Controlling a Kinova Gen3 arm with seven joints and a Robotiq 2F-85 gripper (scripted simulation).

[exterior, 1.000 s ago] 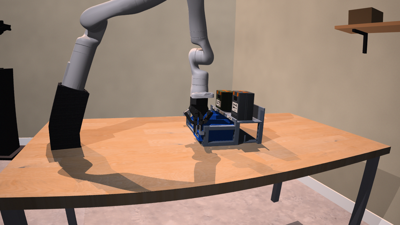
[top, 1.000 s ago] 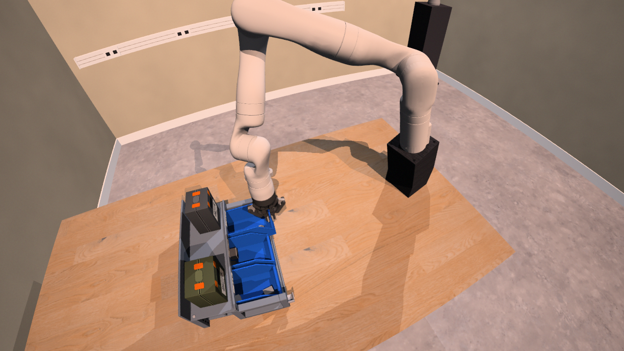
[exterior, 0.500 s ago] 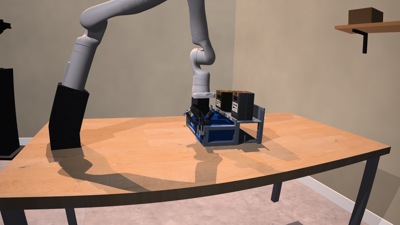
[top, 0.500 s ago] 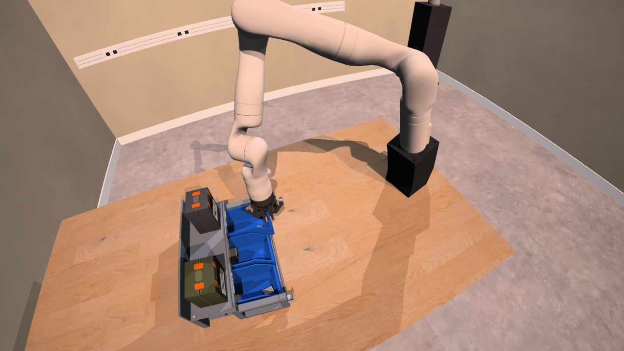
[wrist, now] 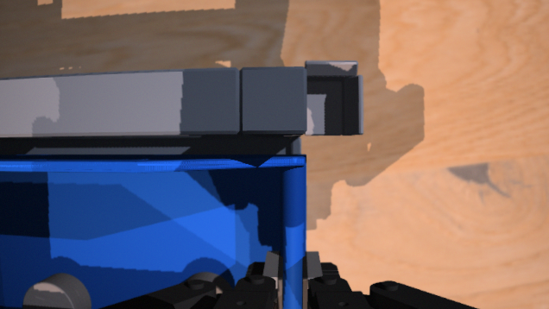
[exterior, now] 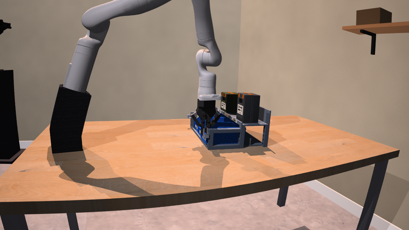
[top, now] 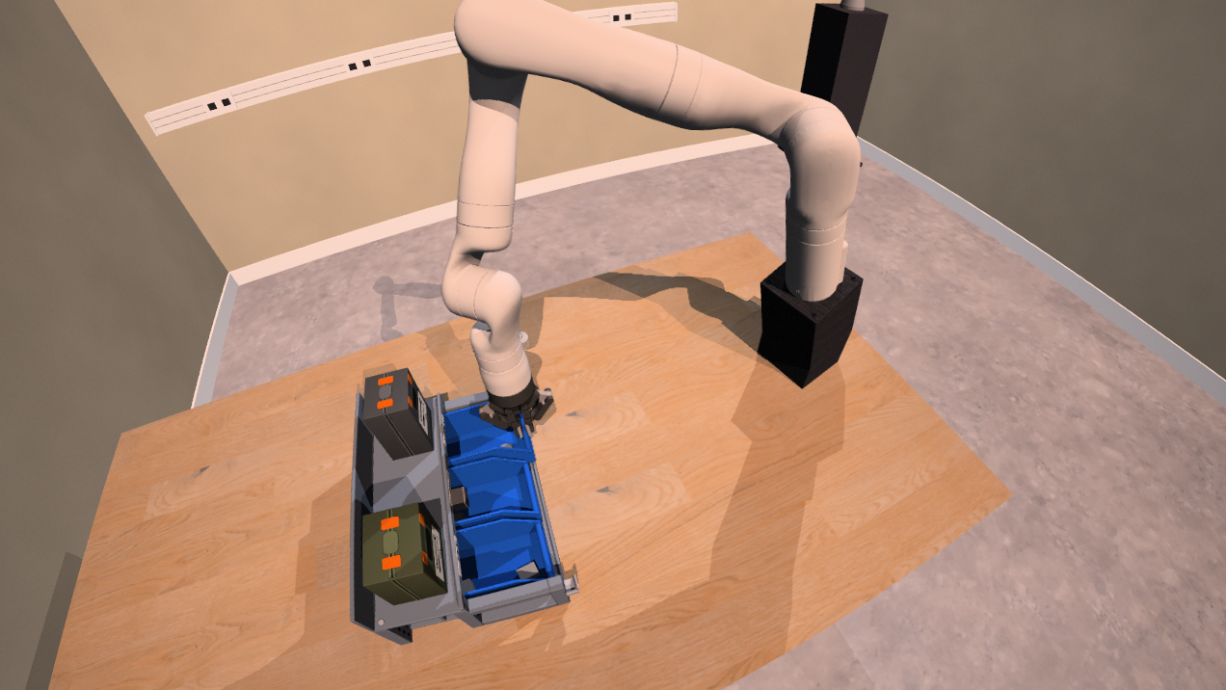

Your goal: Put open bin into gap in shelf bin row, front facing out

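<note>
My hand is 40 mm short of the grey round part, 20 mm to the right of it and 30 mm above it. Round my hand: grey shelf: 120 mm ahead, 110 mm to the left, 10 mm above; black case: 190 mm ahead, 10 mm to the right, 110 mm above; green case: 200 mm ahead, 220 mm to the left, 90 mm above.
</note>
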